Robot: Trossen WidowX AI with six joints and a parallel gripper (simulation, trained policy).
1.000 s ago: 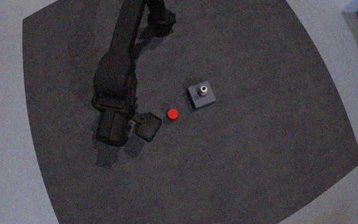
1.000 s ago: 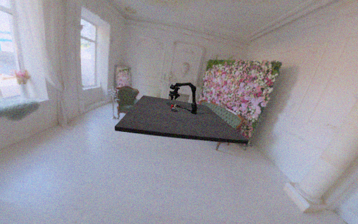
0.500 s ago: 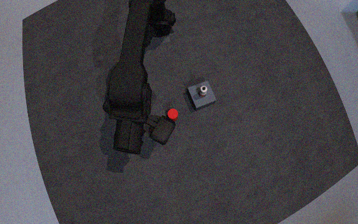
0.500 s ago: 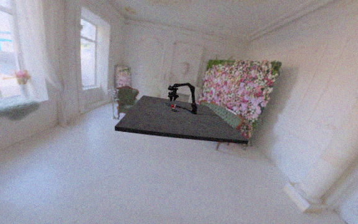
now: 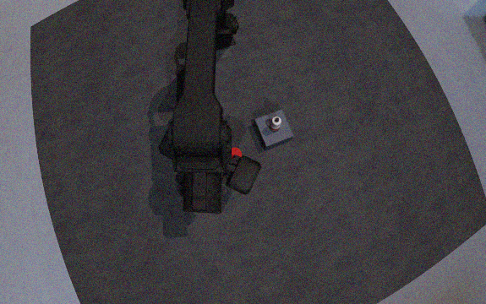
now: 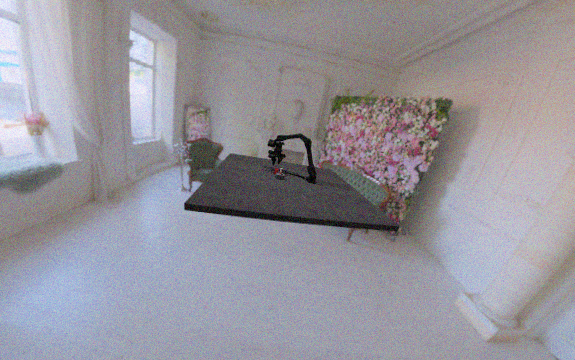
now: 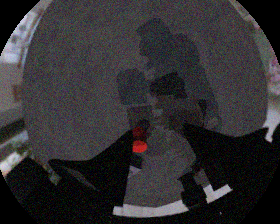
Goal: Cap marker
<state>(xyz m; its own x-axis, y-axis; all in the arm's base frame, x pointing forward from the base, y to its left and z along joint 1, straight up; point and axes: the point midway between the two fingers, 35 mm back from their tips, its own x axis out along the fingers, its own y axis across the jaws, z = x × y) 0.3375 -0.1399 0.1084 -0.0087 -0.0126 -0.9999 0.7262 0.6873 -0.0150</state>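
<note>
The red marker cap is 6 cm to the left of my gripper tip, 5 cm below it and 1 cm behind it.
</note>
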